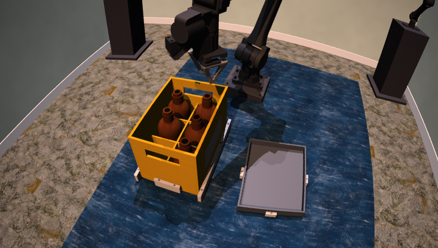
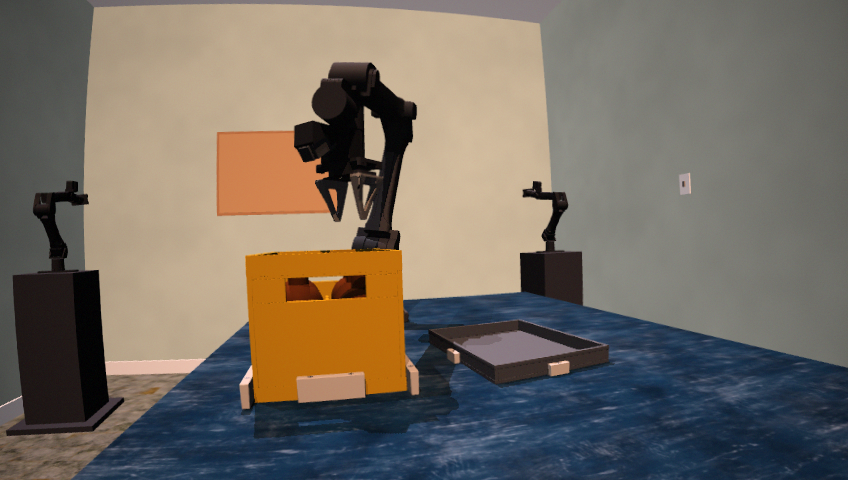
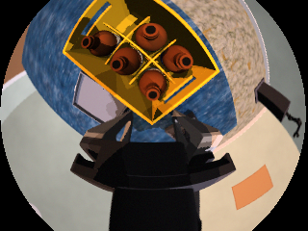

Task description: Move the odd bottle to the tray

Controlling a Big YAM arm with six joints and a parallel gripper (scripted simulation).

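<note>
Now: hand 9 cm short of the orange crate, 5 cm to the left of it and 15 cm above it. Round my hand: dark grey tray (13 cm ahead, 23 cm to the left, 22 cm below).
</note>
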